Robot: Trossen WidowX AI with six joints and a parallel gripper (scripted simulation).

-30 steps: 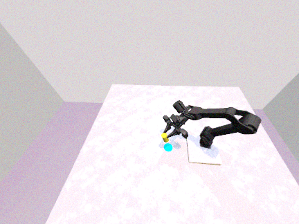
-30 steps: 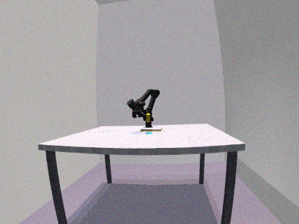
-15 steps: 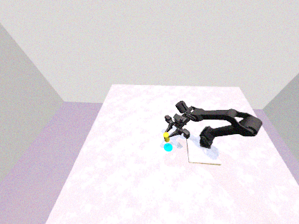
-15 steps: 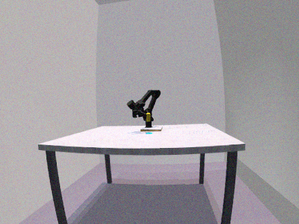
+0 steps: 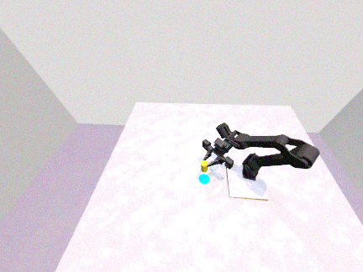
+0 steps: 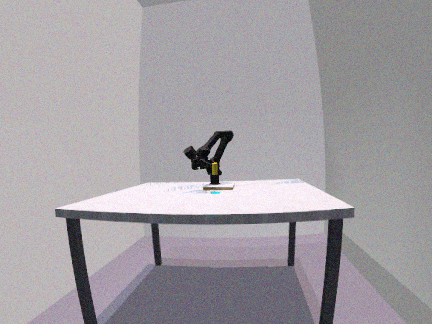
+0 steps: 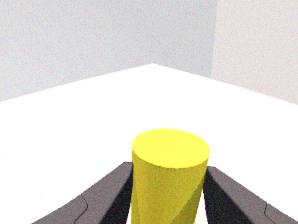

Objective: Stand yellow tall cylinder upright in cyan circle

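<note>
Now: gripper tip 160 mm above the cyan circle and 10 mm past it. From my gripper tip the other things lie so: yellow tall cylinder: 20 mm below.
</note>
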